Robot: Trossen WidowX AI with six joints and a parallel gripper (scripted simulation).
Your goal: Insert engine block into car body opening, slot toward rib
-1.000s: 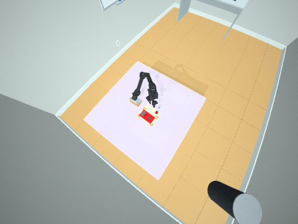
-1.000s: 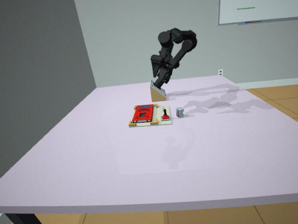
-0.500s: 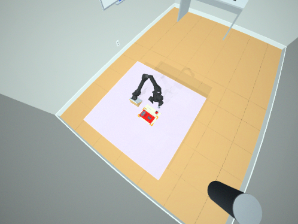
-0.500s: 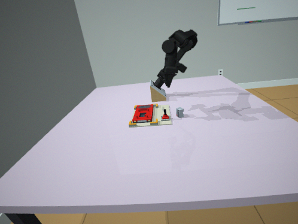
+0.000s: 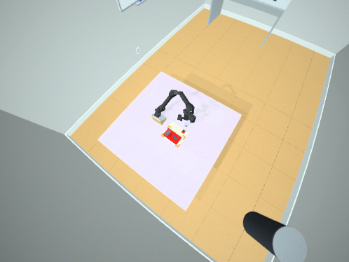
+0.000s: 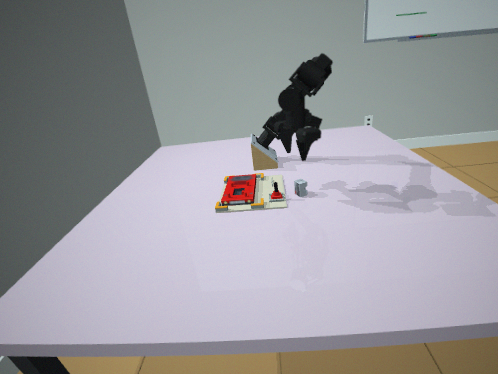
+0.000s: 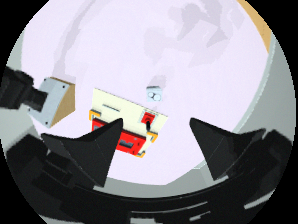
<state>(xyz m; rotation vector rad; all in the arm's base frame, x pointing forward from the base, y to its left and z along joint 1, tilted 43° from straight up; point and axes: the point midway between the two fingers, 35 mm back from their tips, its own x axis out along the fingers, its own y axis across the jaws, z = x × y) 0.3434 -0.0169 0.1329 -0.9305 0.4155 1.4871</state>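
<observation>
Now: gripper tip 11 cm above the engine block and 2 cm to the right of it. The rest, counted from my gripper tip: cream base plate (16 cm to the right, 13 cm below, 6 cm behind); black upright stick (10 cm below, 7 cm to the right, 2 cm ahead).
</observation>
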